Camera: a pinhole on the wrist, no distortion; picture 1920 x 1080 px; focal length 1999.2 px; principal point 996.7 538.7 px. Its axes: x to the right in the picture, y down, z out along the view. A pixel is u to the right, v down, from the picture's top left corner.
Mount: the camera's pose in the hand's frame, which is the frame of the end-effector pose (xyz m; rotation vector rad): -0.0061 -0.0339 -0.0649 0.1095 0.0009 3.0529
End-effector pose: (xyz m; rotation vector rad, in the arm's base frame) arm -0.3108 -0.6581 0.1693 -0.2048 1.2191 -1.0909
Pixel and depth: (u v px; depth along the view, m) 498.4 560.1 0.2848
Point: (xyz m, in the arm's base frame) -0.1637 -0.8310 0.2274
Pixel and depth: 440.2 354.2 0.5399
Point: 0.0607 -0.9853 0.2300
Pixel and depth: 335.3 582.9 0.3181
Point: -0.1445 -0.8744 0.2207
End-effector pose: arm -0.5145 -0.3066 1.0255 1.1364 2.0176 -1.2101
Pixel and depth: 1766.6 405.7 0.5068
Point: -0.4127 -0.7685 0.9310
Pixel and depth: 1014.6 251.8 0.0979
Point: -0.5319 -0.3401 1.0183
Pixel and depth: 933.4 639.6 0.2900
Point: -0.5658 -0.5084 0.9269
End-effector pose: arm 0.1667 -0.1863 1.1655 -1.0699 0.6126 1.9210
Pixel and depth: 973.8 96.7 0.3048
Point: 0.0251 -0.0190 1.2682
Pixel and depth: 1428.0 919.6 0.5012
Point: 0.0949 0.1641 1.4662
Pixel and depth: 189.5 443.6 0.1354
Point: 0.1475 -0.0956 1.1492
